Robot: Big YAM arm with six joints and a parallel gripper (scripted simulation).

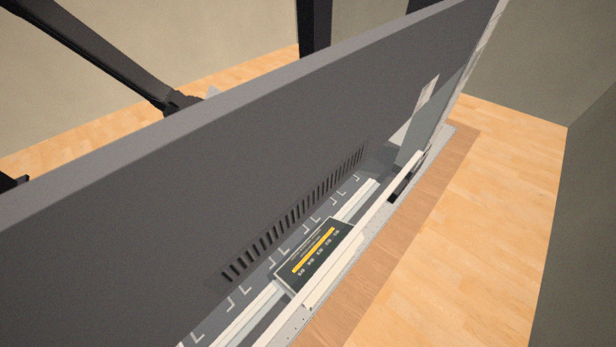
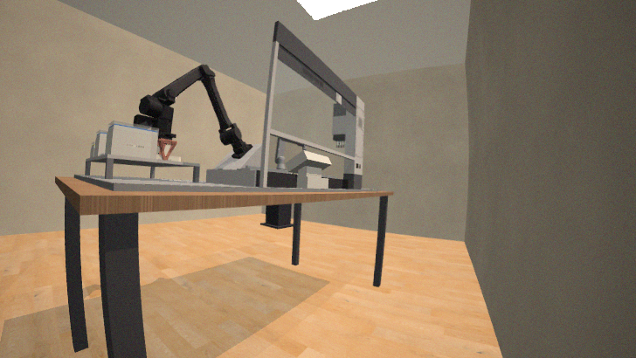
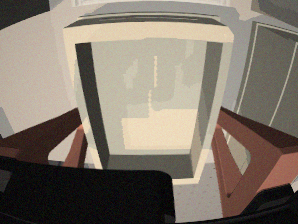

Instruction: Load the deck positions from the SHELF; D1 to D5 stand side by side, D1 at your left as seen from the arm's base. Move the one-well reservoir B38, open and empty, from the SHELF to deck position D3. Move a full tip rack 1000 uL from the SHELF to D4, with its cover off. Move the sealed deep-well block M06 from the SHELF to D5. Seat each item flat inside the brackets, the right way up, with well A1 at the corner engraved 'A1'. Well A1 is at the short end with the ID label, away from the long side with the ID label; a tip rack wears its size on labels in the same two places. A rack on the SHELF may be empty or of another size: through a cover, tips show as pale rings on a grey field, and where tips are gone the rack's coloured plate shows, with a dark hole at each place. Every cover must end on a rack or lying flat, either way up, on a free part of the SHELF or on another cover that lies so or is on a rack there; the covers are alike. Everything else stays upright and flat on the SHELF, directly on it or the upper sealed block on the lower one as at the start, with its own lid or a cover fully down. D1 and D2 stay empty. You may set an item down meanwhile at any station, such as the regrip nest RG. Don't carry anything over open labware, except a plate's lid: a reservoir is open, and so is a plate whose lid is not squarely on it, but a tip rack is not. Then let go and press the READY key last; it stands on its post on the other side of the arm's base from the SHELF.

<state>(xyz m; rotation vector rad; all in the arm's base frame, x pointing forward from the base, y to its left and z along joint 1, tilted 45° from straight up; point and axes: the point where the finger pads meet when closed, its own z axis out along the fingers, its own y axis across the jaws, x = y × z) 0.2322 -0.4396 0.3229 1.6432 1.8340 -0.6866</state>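
My hand is 7 cm to the left of the shelf, 5 cm past it and 2 cm above it. Round my hand: pale sealed deep-well block 11 cm behind, 4 cm above, 1 cm to the right; shelf label 9 cm to the left, 8 cm below, 6 cm behind; cream one-well reservoir 1 cm below.
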